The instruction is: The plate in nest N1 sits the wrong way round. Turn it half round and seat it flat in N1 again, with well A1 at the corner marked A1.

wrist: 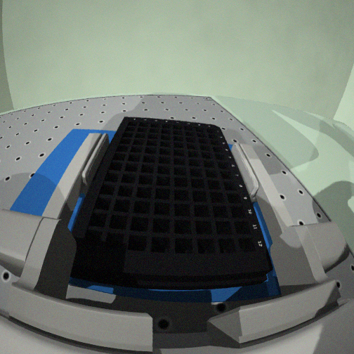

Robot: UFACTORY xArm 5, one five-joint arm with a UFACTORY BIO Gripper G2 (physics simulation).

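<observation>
The black plate [172, 185] lies between the two finger pads, its grid of square wells facing up. Small white numbers run along its right edge, with 12 at the near end. My gripper [170, 167] is shut on the plate's two long sides. A blue nest [42, 175] shows beneath and around the plate: a wide strip at the left, narrow parts at the right and along the near edge. The plate hides the nest's middle, so I cannot tell how much gap is between them. The A1 mark and the label N1 cannot be made out.
A grey board [30, 145] with rows of small holes lies under the nest. Its right edge runs diagonally from the top centre to the lower right. A pale green surface [300, 150] with shadows lies beyond that edge, and a pale green wall [175, 45] stands behind.
</observation>
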